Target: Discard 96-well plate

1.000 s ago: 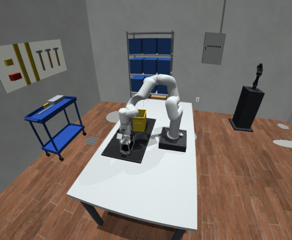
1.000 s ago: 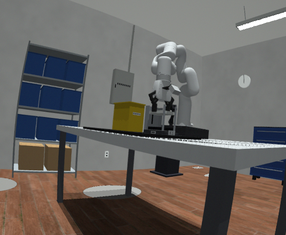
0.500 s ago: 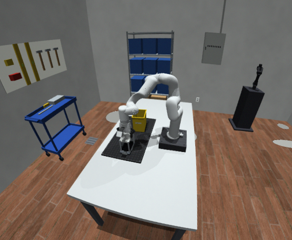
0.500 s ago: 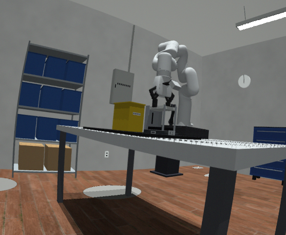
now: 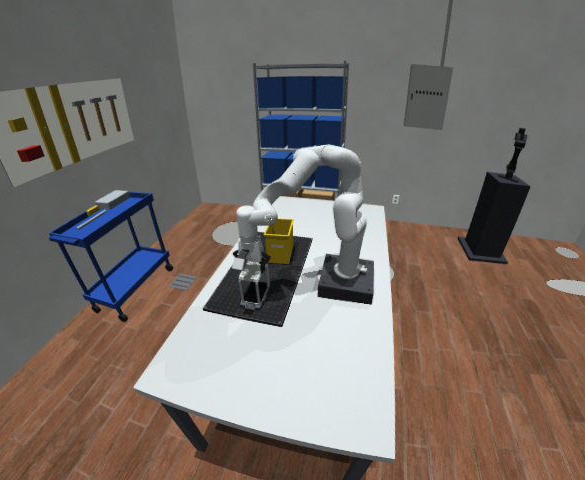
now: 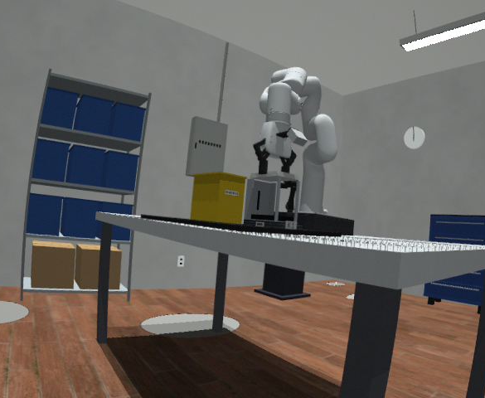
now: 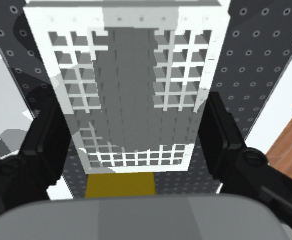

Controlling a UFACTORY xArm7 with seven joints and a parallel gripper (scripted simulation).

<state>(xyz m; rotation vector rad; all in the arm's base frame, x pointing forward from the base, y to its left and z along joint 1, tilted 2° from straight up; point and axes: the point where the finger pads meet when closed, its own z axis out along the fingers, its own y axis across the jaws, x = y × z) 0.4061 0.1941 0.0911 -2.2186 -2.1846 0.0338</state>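
My hand is 35 cm to the left of the yellow plastics bin W1, 7 cm above it and 3 cm past it. The rest, counted from my hand: white 96-well plate (1 cm below).
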